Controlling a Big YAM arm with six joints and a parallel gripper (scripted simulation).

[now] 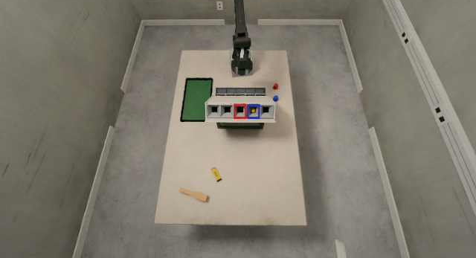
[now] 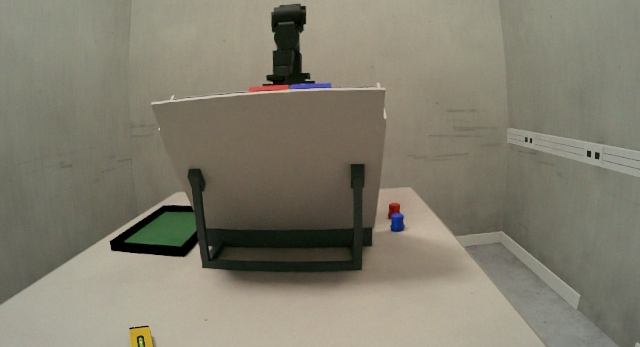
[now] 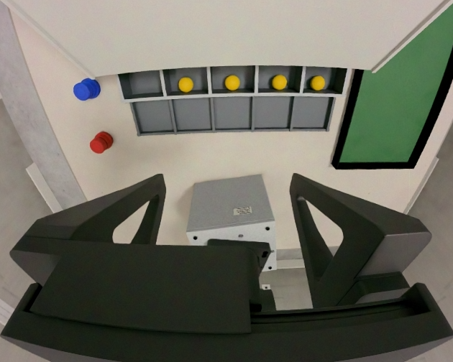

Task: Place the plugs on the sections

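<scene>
Right now the red plug is 280 mm below my hand, 250 mm to the left of it and 130 mm behind it. Round my hand: blue band 280 mm ahead, 110 mm to the left, 20 mm above; then cover 140 mm ahead, 90 mm below, 20 mm to the left; then red band 290 mm ahead, 40 mm to the left, 20 mm above.
</scene>
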